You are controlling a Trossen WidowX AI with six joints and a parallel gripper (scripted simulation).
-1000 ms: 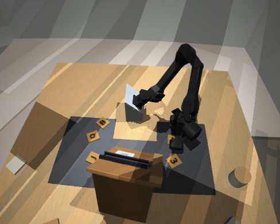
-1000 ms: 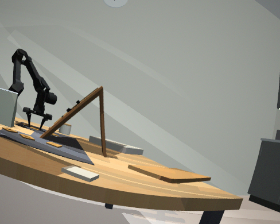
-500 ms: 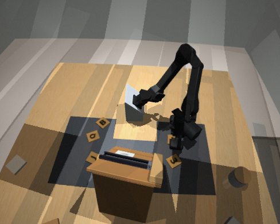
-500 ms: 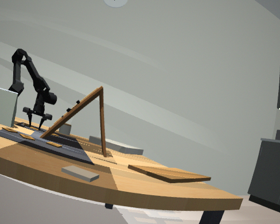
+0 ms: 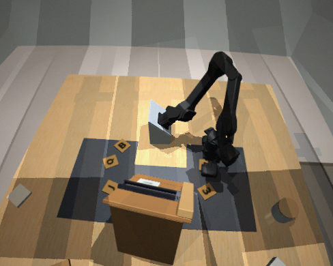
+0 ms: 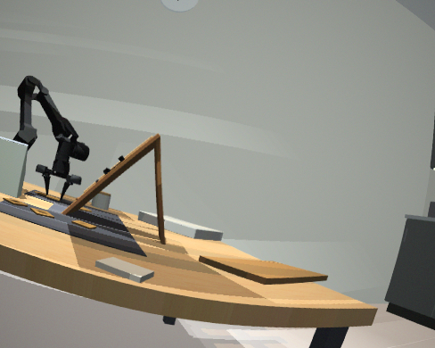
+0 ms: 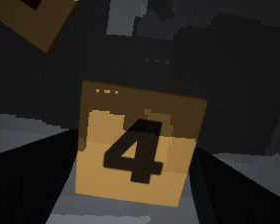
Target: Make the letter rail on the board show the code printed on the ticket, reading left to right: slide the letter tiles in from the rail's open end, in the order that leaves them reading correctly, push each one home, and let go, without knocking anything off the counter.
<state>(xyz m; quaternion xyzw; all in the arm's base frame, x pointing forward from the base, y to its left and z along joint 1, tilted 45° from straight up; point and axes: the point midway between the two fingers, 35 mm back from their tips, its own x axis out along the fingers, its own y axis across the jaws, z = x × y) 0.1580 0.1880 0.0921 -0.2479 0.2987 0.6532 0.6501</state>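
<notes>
My gripper tip is 24 cm to the left of the white ticket, 13 cm short of it and 8 cm below it. Round my gripper tip: tile marked 4: right at my gripper tip; then q tile: 42 cm to the right, 1 cm below; then dark mat: 20 cm to the right, 4 cm ahead, 1 cm below.
</notes>
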